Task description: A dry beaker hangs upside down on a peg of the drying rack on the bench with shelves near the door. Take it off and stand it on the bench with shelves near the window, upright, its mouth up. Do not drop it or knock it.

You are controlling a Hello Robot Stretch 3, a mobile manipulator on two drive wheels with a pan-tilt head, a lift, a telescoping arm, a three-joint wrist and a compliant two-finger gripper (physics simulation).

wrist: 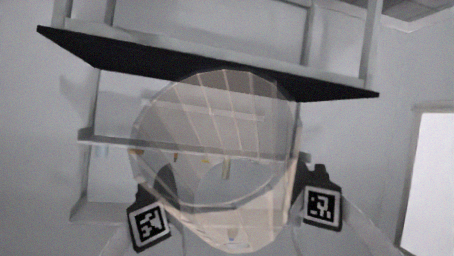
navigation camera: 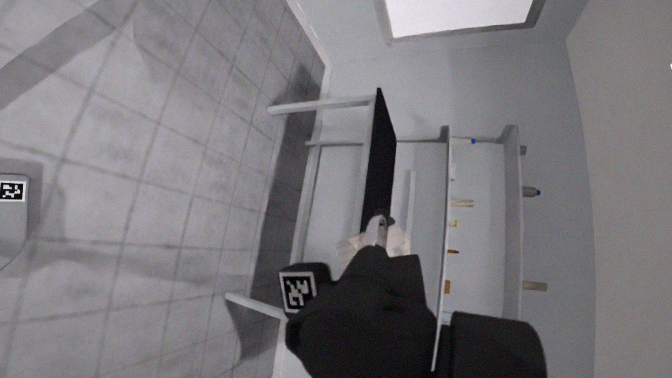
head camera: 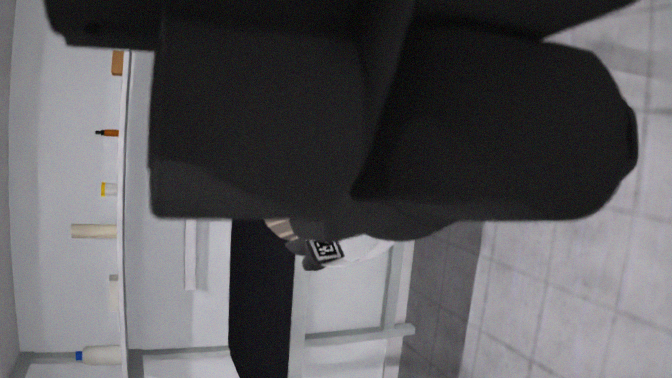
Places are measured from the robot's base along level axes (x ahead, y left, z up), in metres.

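Where they show: gripper, fingertip midpoint: (wrist: 231,178) (navigation camera: 387,245).
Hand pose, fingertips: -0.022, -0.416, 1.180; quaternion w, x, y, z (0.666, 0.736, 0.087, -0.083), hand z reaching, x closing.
Things, the pixels of their top centre, and the offset from my fingertips, as dx, dy, dz. "*": a spot on its surface instead. Level surfaces: height alone.
- clear beaker, middle of its top: (head camera: 257,176) (navigation camera: 409,258) -0.006, +0.044, +0.041
- bench with a black top, its level: dz -0.266
- lower shelf, its level: dz +0.172
- pale bench leg, surface spot: (navigation camera: 252,305) * -0.661, -0.719, -0.928
My gripper (wrist: 231,178) (navigation camera: 382,221) is shut on the clear beaker (wrist: 250,217) (head camera: 281,228) (navigation camera: 397,240), one finger on each side. The wrist view is upside down; in it the beaker's wide mouth points toward the picture's top and the camera, so the mouth is down and tilted. In the head view, my arm hides most of the beaker and gripper. The bench with a black top (head camera: 260,310) (navigation camera: 382,165) (wrist: 135,60) is behind the beaker, near the window (navigation camera: 460,15). I cannot tell whether the beaker is over the top. The drying rack does not show.
Above the bench top, a lower shelf (head camera: 123,250) (navigation camera: 446,175) holds bottles and small boxes. An upper shelf (navigation camera: 512,225) carries more containers. A white bar (head camera: 190,260) (navigation camera: 411,200) runs along the wall between top and shelf. A pale bench leg (navigation camera: 252,305) reaches the floor near my arm.
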